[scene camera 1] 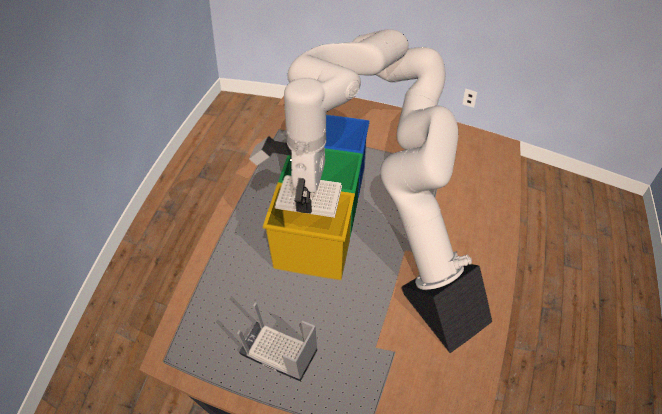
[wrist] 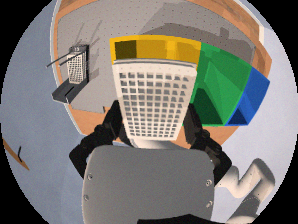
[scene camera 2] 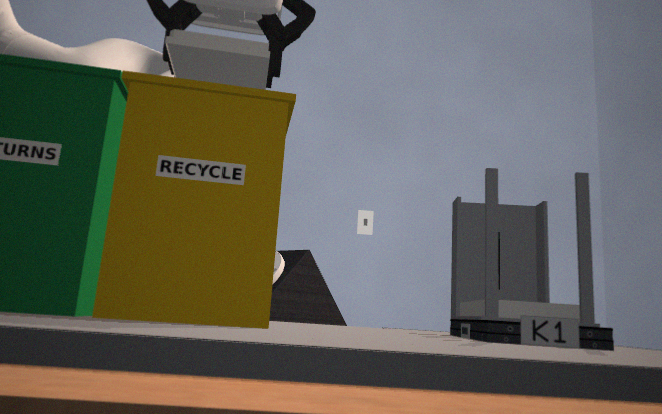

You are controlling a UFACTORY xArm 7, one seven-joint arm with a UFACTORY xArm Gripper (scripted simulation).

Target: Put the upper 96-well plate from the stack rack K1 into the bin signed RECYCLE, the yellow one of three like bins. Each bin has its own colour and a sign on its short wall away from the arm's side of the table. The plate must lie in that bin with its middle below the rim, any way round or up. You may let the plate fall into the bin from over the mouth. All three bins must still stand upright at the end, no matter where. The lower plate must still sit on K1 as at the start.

In view: my gripper [scene camera 2: 221,75], a yellow bin [scene camera 2: 191,234], a green bin [scene camera 2: 68,117] and a blue bin [scene camera 1: 342,133].
The yellow bin is seen too in scene camera 1 [scene camera 1: 314,245] and in the wrist view [wrist: 136,46]. The green bin also shows in scene camera 1 [scene camera 1: 343,167] and in the wrist view [wrist: 223,79]. The blue bin is seen too in the wrist view [wrist: 257,85]. Scene camera 2 misses the blue bin: it is out of frame.
